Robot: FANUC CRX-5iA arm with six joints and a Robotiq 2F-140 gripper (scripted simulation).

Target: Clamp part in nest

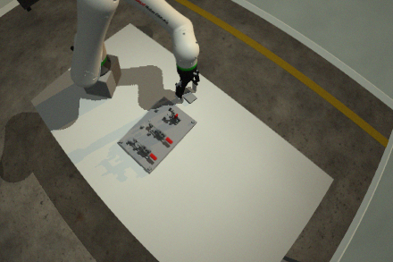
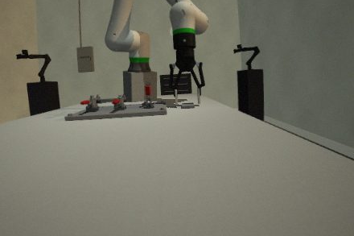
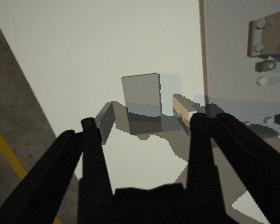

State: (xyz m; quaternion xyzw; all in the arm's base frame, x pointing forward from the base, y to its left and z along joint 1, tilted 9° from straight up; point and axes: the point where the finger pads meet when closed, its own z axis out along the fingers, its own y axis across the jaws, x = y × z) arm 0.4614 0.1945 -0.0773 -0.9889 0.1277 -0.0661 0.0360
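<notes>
The grey part is 3 cm below my hand. The rest, counted from my hand: grey fixture plate (27 cm to the right, 3 cm below, 1 cm behind).
</notes>
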